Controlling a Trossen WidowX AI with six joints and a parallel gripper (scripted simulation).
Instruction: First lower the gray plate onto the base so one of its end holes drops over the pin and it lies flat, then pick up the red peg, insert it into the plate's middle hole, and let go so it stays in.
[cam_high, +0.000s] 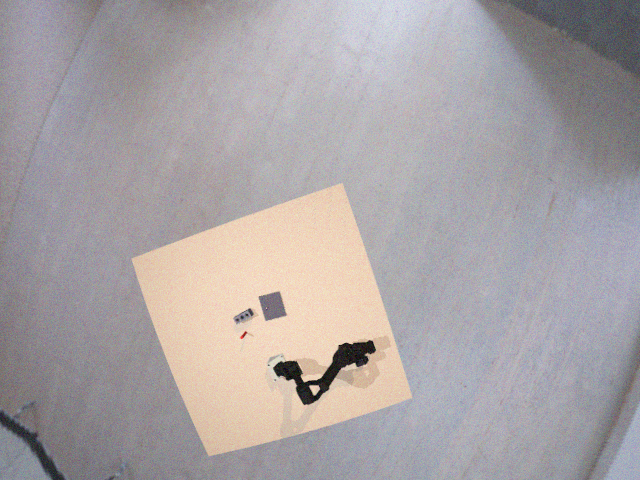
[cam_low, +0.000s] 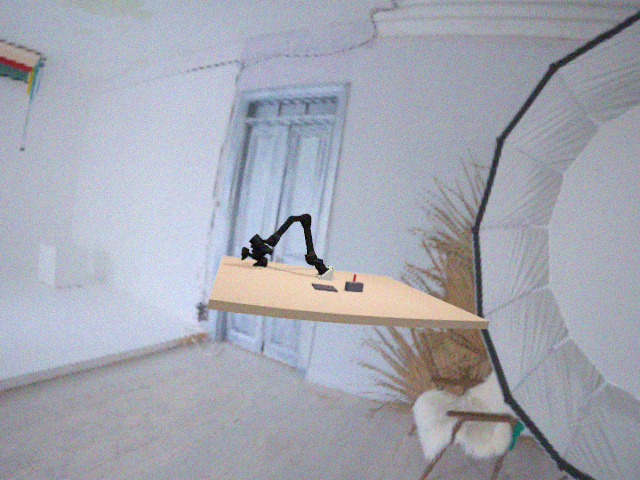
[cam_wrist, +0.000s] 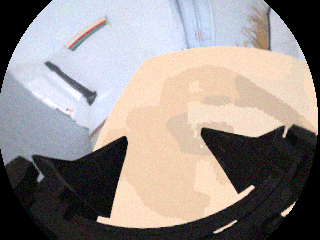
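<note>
My gripper tip is 520 mm to the right of the gray plate, 490 mm short of it and 10 mm below it. Also, from my gripper tip: base (470 mm ahead, 370 mm to the left, 10 mm below); red peg (560 mm to the left, 400 mm ahead, 20 mm above).
</note>
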